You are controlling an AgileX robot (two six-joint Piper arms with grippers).
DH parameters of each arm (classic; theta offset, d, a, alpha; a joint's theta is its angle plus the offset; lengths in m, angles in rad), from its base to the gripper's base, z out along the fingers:
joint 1: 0 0.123 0 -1.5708
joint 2: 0.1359 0 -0.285 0
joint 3: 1.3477 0 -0.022 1.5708
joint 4: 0 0.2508 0 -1.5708
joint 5: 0 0 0.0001 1.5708
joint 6: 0 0.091 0 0
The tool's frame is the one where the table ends.
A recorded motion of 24 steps. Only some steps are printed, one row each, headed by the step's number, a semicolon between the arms.
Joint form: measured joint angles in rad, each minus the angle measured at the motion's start. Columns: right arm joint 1, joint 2, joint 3, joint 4, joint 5, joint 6; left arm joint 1, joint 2, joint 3, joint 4, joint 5, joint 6.
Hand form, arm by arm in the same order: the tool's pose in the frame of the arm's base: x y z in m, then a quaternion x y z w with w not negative. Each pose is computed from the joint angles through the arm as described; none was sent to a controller.
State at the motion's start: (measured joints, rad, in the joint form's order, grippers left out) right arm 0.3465 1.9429 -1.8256 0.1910 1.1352 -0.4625; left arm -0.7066 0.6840 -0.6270 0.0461 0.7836 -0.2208
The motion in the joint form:
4: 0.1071 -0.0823 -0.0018 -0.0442 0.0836 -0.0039; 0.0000 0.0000 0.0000 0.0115 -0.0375 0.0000
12: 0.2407 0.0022 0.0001 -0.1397 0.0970 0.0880; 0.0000 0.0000 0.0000 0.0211 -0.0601 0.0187
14: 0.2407 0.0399 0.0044 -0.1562 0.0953 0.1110; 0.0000 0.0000 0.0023 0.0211 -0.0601 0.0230
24: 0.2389 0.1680 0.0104 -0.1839 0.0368 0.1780; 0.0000 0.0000 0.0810 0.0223 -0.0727 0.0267
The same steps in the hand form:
4: 0.3565 0.1877 0.3353 -0.42391 0.88012 0.07123 0.20152; 0.0967 -0.0779 0.3012 0.22960 0.88027 -0.16159 0.38249
12: 0.3455 0.2352 0.2989 -0.45278 0.87813 0.04124 0.14891; 0.0981 -0.0784 0.3028 0.23874 0.87281 -0.15863 0.39502
14: 0.3513 0.2374 0.2818 -0.44505 0.88548 0.03249 0.12961; 0.0980 -0.0784 0.3021 0.24077 0.87276 -0.15734 0.39442
24: 0.3709 0.2466 0.2256 -0.41849 0.90323 0.01758 0.09342; 0.0961 -0.0767 0.2779 0.24741 0.88493 -0.14358 0.36752

